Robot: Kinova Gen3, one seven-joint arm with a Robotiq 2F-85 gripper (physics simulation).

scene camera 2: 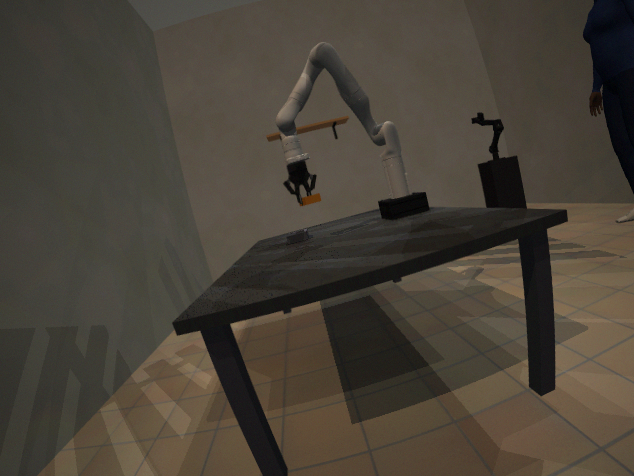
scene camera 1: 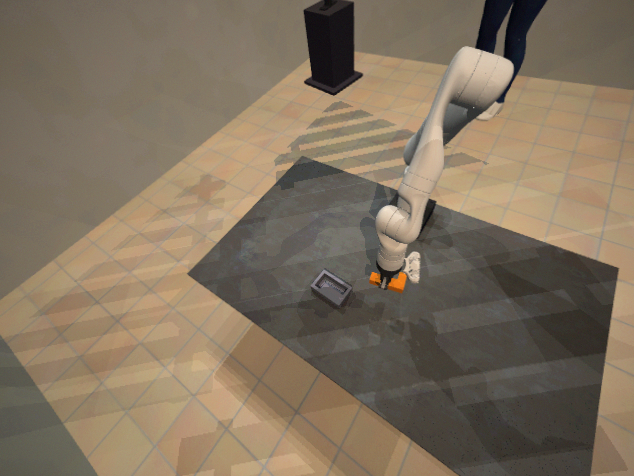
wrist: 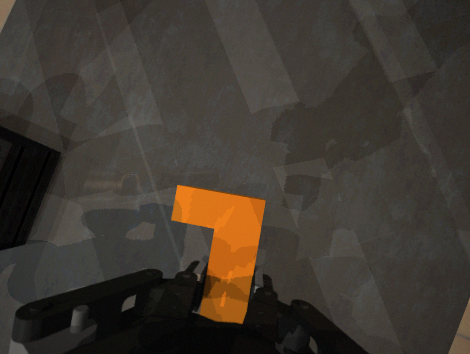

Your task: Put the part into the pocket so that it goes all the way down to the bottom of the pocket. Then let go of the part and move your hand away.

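Places are measured from the arm's base along level axes (x ahead, y left, z up), in centimetres.
Pixels of known places: gripper, fingertip midpoint: [scene camera 2: 305, 203] [scene camera 1: 385, 283] [wrist: 230, 273]; arm's base at its link origin: [scene camera 2: 401, 196] [scene camera 1: 408, 205].
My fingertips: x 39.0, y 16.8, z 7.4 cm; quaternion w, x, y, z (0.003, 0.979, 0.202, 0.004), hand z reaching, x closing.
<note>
Ahead of a thing's pixels: the offset from my fingertips to its middle. Level surfaces: height alone.
The orange L-shaped part {dx -1.6, dy -0.1, dz +0.8 cm} [scene camera 1: 397, 282] [scene camera 2: 311, 199] [wrist: 235, 235] is held in the air above the table. My gripper [scene camera 1: 384, 282] [scene camera 2: 304, 200] [wrist: 230, 273] is shut on its long arm, with one finger on each side; the short arm points left at the far end in the wrist view. The grey block with the pocket {dx +10.0, dy -16.9, dz -13.5 cm} [scene camera 1: 341, 298] [scene camera 2: 298, 236] stands on the table, left of the part in scene camera 1 and below it in scene camera 2. Its pocket opens upward. The block does not show in the wrist view.
The dark table {dz -15.4 cm} [scene camera 1: 460, 327] [scene camera 2: 358, 256] bears the block and the arm's black base [scene camera 2: 404, 205] [wrist: 30, 185]. A black pedestal [scene camera 1: 330, 46] [scene camera 2: 502, 181] and a standing person [scene camera 1: 512, 35] [scene camera 2: 614, 76] are beyond the table. A wooden shelf [scene camera 2: 322, 124] is on the wall.
</note>
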